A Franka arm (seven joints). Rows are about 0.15 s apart.
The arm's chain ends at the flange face. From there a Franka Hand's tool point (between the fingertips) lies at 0.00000 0.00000 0.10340 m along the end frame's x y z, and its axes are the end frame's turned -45 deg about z.
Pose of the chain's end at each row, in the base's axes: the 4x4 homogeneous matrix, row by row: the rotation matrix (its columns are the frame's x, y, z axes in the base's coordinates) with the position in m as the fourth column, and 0 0 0 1 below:
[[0.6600 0.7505 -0.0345 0.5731], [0.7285 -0.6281 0.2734 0.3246], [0.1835 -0.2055 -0.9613 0.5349], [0 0 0 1]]
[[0.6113 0.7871 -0.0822 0.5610], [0.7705 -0.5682 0.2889 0.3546], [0.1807 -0.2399 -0.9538 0.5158], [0 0 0 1]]
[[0.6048 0.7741 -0.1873 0.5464], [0.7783 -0.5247 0.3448 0.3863], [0.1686 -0.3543 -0.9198 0.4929], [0 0 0 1]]
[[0.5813 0.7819 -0.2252 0.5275], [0.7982 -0.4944 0.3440 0.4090], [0.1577 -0.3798 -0.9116 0.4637], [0 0 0 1]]
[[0.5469 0.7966 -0.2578 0.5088], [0.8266 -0.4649 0.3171 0.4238], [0.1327 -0.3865 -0.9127 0.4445], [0 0 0 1]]
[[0.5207 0.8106 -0.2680 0.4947], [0.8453 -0.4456 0.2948 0.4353], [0.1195 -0.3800 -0.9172 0.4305], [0 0 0 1]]
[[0.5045 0.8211 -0.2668 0.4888], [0.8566 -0.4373 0.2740 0.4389], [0.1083 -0.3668 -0.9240 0.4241], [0 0 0 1]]
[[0.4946 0.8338 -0.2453 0.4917], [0.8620 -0.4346 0.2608 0.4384], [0.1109 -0.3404 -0.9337 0.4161], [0 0 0 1]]
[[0.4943 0.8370 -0.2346 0.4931], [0.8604 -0.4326 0.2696 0.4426], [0.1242 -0.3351 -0.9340 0.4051], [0 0 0 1]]
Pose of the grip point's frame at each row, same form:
[[-0.0640 0.9974 -0.0345 0.5695], [0.9593 0.0710 0.2734 0.3529], [0.2751 -0.0156 -0.9613 0.4355], [0 0 0 1]]
[[-0.1243 0.9888 -0.0822 0.5525], [0.9466 0.1430 0.2889 0.3845], [0.2974 -0.0419 -0.9538 0.4172], [0 0 0 1]]
[[-0.1197 0.9750 -0.1873 0.5270], [0.9214 0.1793 0.3448 0.4220], [0.3697 -0.1313 -0.9198 0.3978], [0 0 0 1]]
[[-0.1418 0.9639 -0.2252 0.5042], [0.9140 0.2148 0.3440 0.4446], [0.3801 -0.1570 -0.9116 0.3694], [0 0 0 1]]
[[-0.1766 0.9500 -0.2578 0.4821], [0.9132 0.2558 0.3171 0.4566], [0.3671 -0.1795 -0.9127 0.3501], [0 0 0 1]]
[[-0.2050 0.9414 -0.2680 0.4670], [0.9128 0.2826 0.2948 0.4658], [0.3532 -0.1842 -0.9172 0.3357], [0 0 0 1]]
[[-0.2239 0.9373 -0.2668 0.4612], [0.9149 0.2965 0.2740 0.4672], [0.3359 -0.1828 -0.9240 0.3286], [0 0 0 1]]
[[-0.2399 0.9393 -0.2453 0.4663], [0.9168 0.3022 0.2608 0.4654], [0.3191 -0.1623 -0.9337 0.3196], [0 0 0 1]]
[[-0.2423 0.9414 -0.2346 0.4688], [0.9143 0.3025 0.2696 0.4705], [0.3248 -0.1491 -0.9340 0.3085], [0 0 0 1]]

